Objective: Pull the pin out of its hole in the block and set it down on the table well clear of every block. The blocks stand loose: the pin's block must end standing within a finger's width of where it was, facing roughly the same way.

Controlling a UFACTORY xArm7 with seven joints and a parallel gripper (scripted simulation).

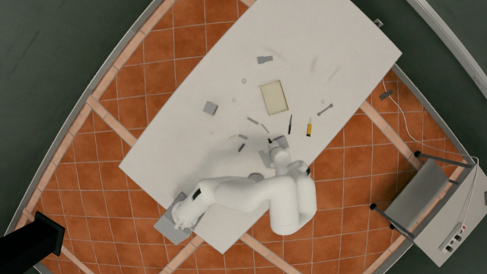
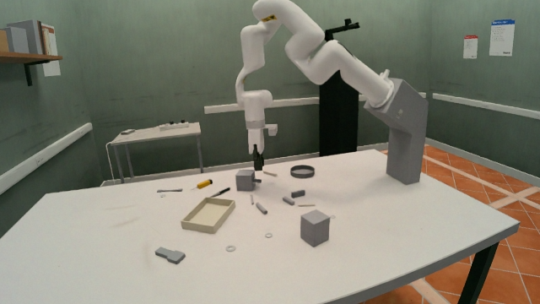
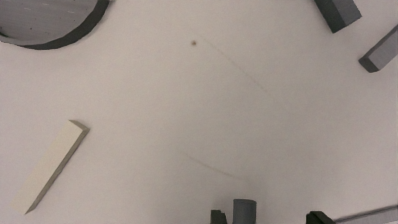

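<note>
Right now my hand is 20 mm short of the short grey pin, 20 mm to the left of it and 70 mm above it. Round my hand: round dish (240 mm behind, 10 mm to the right, 100 mm below); then cream tray (270 mm ahead, 100 mm to the left, 100 mm below); then small pale peg (110 mm behind, 100 mm to the right, 100 mm below).
</note>
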